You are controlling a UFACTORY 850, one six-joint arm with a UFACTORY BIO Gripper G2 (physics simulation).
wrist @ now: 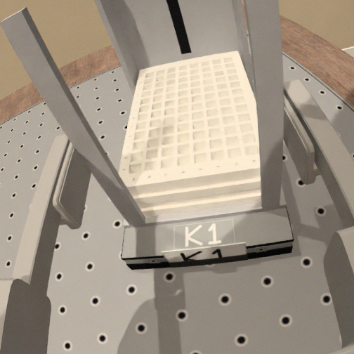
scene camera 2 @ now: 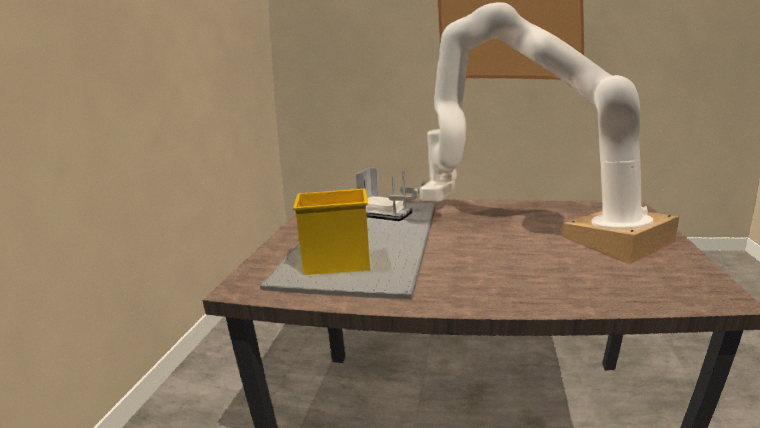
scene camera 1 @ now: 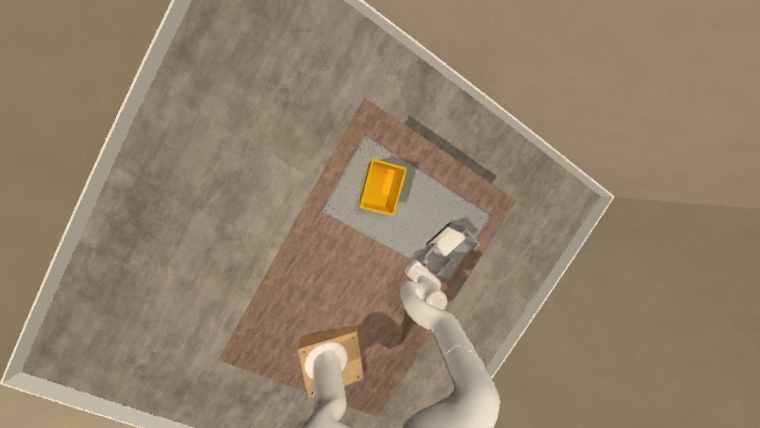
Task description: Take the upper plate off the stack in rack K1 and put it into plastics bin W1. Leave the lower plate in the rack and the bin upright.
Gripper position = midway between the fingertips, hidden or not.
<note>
I see my gripper (scene camera 2: 395,193) and a plastics bin W1 (scene camera 2: 332,226).
The plastics bin W1 also shows in scene camera 1 (scene camera 1: 383,182). My gripper also shows in the wrist view (wrist: 175,118). The wrist view misses the plastics bin W1: it is out of frame.
</note>
